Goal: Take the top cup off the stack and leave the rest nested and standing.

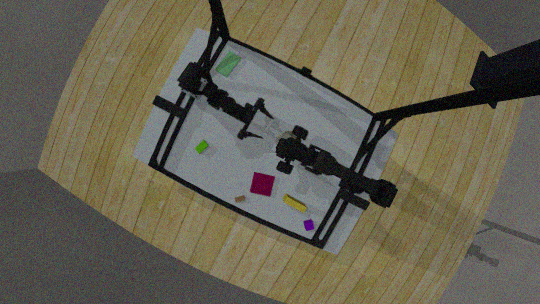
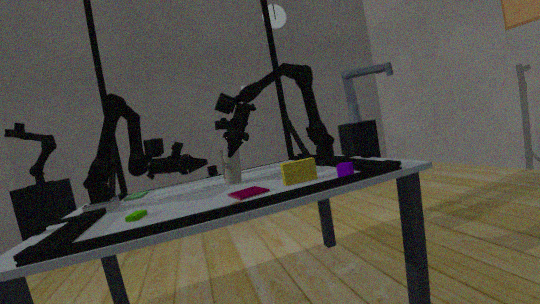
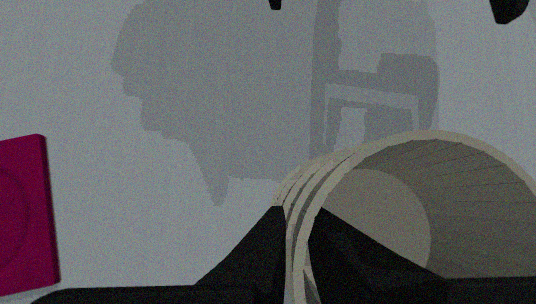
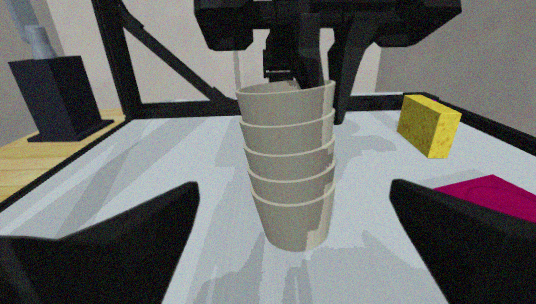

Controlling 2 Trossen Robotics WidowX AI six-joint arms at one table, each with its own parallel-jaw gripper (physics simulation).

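Places are measured from the left arm's base along level axes (x left, y back, z up), in metres.
Pixels of known places: left gripper, fingertip midpoint: [image 2: 228,157] [image 3: 294,217] [image 4: 330,124]; right gripper, fingertip midpoint: [image 1: 268,128] [image 2: 207,161] [image 3: 392,12] [image 4: 294,189]; left arm's base, origin of the base link: [image 2: 326,158]; right arm's base, origin of the base link: [image 2: 101,201].
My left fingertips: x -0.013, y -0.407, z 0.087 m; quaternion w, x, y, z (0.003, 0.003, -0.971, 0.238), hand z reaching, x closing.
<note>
For each thing: its top centre in the pictures, then the offset to it from my left fingertips. "spot": a spot on its surface instead. Level surfaces: height alone.
- grey table, its level: dz -0.108 m
- top cup, surface spot: [image 4: 283,104] spot: dy -0.023, dx -0.039, dz +0.024 m
- magenta flat block, middle of its top: [image 4: 508,205] [image 2: 248,191] [image 1: 262,184] dy +0.003, dx +0.201, dz -0.100 m
- yellow sponge, middle of its top: [image 4: 429,102] [image 2: 297,160] [image 1: 295,205] dy +0.177, dx +0.219, dz -0.038 m
- purple cube, middle of its top: [image 2: 344,163] [image 1: 309,226] dy +0.299, dx +0.300, dz -0.068 m
- small brown block, middle of its top: [image 1: 239,199] dy -0.066, dx +0.311, dz -0.100 m
- green block, middle of its top: [image 2: 136,213] [image 1: 201,146] dy -0.333, dx +0.156, dz -0.093 m
- pale green slab, middle of its top: [image 2: 136,194] [image 1: 228,63] dy -0.389, dx -0.262, dz -0.098 m
A stack of several beige cups [image 4: 289,178] [image 2: 233,172] [image 1: 286,134] stands upright on the grey table [image 1: 311,99], near its middle. The top cup [image 4: 283,104] sits a little tilted, its rim higher on the right. My left gripper [image 2: 232,152] [image 3: 294,217] [image 4: 330,124] comes down from above and is shut on the top cup's rim, one finger inside and one outside. My right gripper [image 1: 264,126] [image 2: 203,161] is open and empty, low over the table. It points at the stack from a short way off.
A magenta flat block [image 1: 262,184] [image 2: 248,192], a yellow sponge [image 1: 295,202] [image 2: 298,171] [image 4: 410,120], a purple cube [image 1: 308,224] [image 2: 345,169] and a small brown block [image 1: 240,198] lie near the front edge. A green block [image 1: 201,146] [image 2: 136,215] and a pale green slab [image 1: 228,63] lie by the right arm's base.
</note>
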